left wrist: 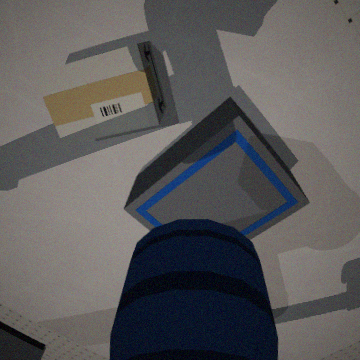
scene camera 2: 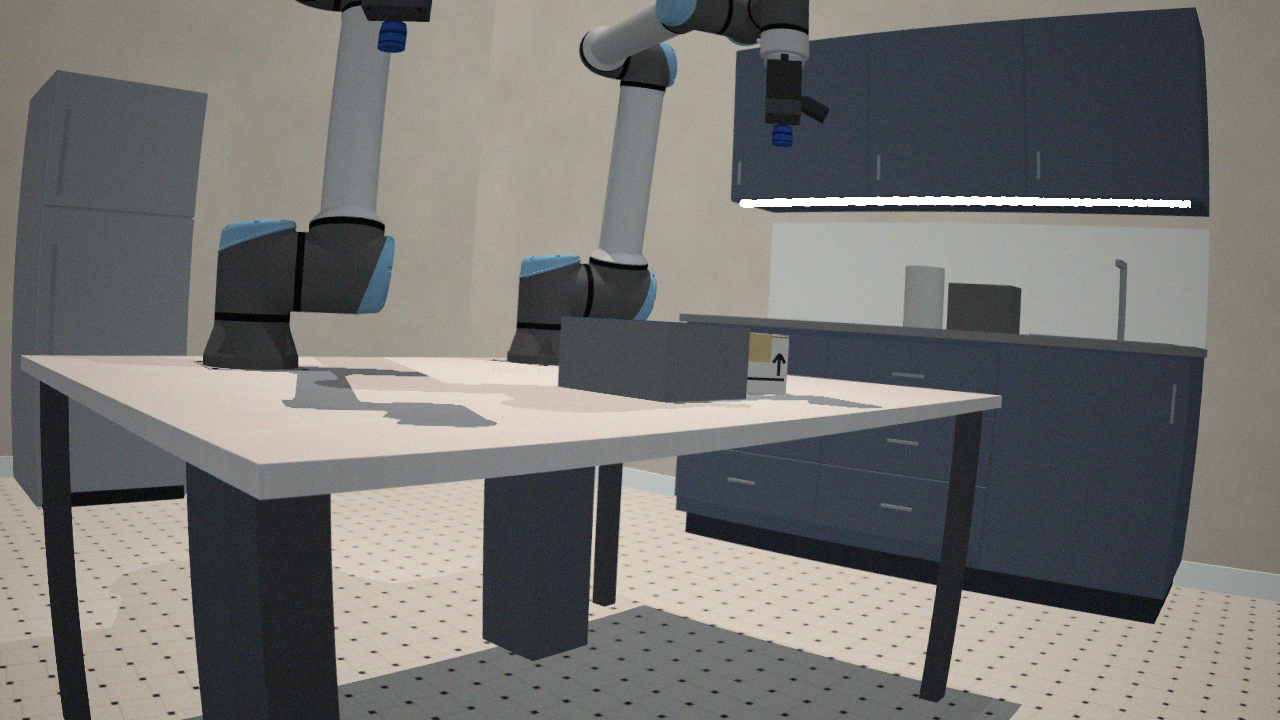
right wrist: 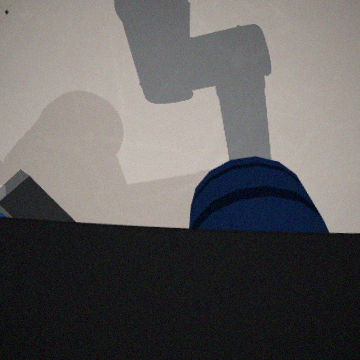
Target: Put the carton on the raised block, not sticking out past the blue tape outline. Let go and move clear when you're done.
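Where they show: left end effector, tool point: (left wrist: 194,269) (scene camera 2: 782,144); right end effector, tool point: (scene camera 2: 391,48) (right wrist: 247,208); left arm's base, origin of the base link: (scene camera 2: 544,362); right arm's base, origin of the base link: (scene camera 2: 250,366).
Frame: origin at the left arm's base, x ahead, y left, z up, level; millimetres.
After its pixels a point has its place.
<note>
The carton (scene camera 2: 769,365) {z 52, x 753, y -209 mm} (left wrist: 102,102) {z 109, x 677, y -187 mm}, white with a tan band and a barcode label, stands on the table beside the raised block. The block partly hides it in the scene view. The grey raised block (scene camera 2: 626,356) {z 63, x 678, y -535 mm} (left wrist: 210,185) {z 120, x 677, y -397 mm} (right wrist: 37,200) {z 39, x 706, y -539 mm} has a blue tape outline (left wrist: 189,173) {z 121, x 672, y -356 mm} on its top, with nothing resting inside the part that shows. My left gripper (scene camera 2: 782,137) (left wrist: 194,285), a blue suction cup, hangs high above the table, holds nothing and is apart from carton and block. My right gripper (scene camera 2: 392,37) (right wrist: 260,195) hangs high at the picture's left and holds nothing.
The pale table (scene camera 2: 358,447) {z 0, x 914, y -1205 mm} carries both arm bases, the block and the carton. Arm shadows fall across its top. Behind it are a grey fridge (scene camera 2: 116,268), a blue counter (scene camera 2: 1083,447) and blue wall cabinets (scene camera 2: 948,116).
</note>
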